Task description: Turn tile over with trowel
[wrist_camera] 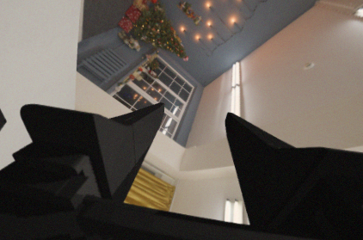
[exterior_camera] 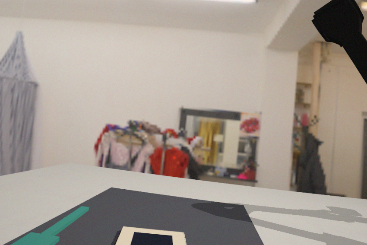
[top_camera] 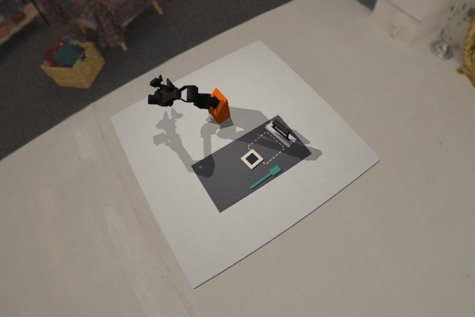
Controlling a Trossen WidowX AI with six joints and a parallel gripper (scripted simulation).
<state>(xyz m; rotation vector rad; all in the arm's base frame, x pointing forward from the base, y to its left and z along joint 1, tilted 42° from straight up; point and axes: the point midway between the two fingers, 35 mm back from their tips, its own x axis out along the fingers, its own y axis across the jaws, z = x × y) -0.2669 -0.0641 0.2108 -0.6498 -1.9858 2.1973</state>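
The tan square tile is 69 cm ahead of my gripper tip, 16 cm to the left of it and 25 cm below it. The rest, counted from my gripper tip: teal trowel: 84 cm ahead, 16 cm to the left, 25 cm below; dark mat: 70 cm ahead, 15 cm to the left, 27 cm below.
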